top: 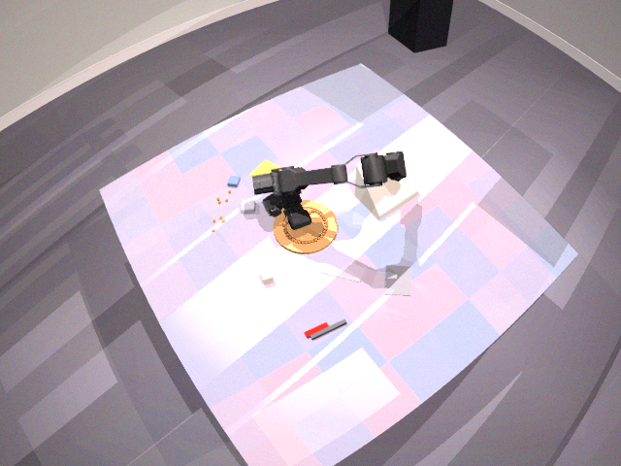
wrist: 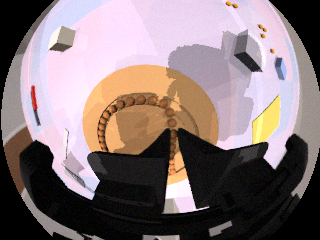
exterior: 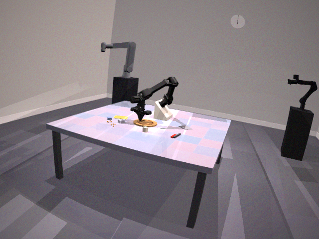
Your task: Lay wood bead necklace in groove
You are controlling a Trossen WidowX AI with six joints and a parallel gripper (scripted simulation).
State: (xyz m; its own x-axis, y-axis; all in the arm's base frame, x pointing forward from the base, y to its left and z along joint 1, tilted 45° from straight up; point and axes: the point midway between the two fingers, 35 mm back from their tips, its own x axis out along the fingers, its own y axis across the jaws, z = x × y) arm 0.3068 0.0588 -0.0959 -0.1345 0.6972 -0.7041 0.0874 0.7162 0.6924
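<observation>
Now: the round bead board 30 mm behind my gripper tip, 40 mm to the left of it and 10 mm below it. Also, from my gripper tip: cream cube (160 mm ahead, 150 mm to the left); white block (100 mm ahead, 120 mm to the right, 10 mm below); yellow sheet (20 mm behind, 220 mm to the right, 20 mm below).
</observation>
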